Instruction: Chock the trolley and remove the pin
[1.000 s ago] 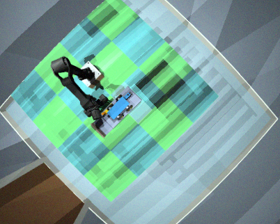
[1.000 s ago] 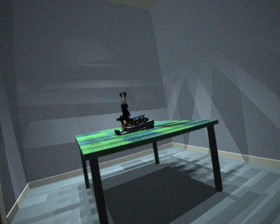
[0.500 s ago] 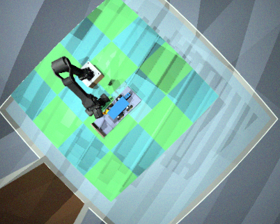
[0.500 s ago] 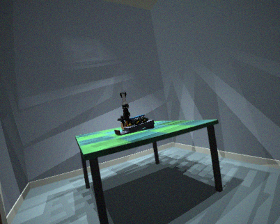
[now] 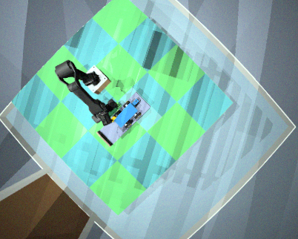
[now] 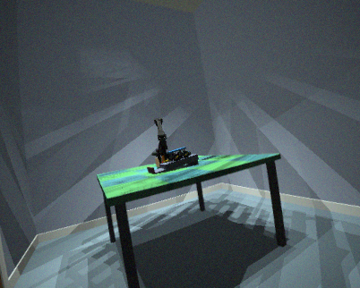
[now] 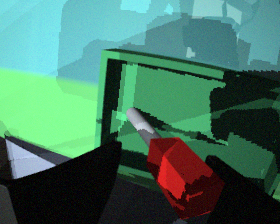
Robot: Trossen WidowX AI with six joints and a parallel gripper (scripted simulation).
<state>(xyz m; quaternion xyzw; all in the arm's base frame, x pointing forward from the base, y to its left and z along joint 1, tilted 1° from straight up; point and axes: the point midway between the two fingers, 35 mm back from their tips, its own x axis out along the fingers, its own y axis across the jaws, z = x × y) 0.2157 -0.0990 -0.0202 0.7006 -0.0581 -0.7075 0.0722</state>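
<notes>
The stop pin is right at my gripper tip. Also, from my gripper tip: green tray: 50 mm below, 10 mm to the left; yellow chock: 70 mm ahead, 40 mm above, 10 mm to the left; ramp: 120 mm ahead, 110 mm to the left.
</notes>
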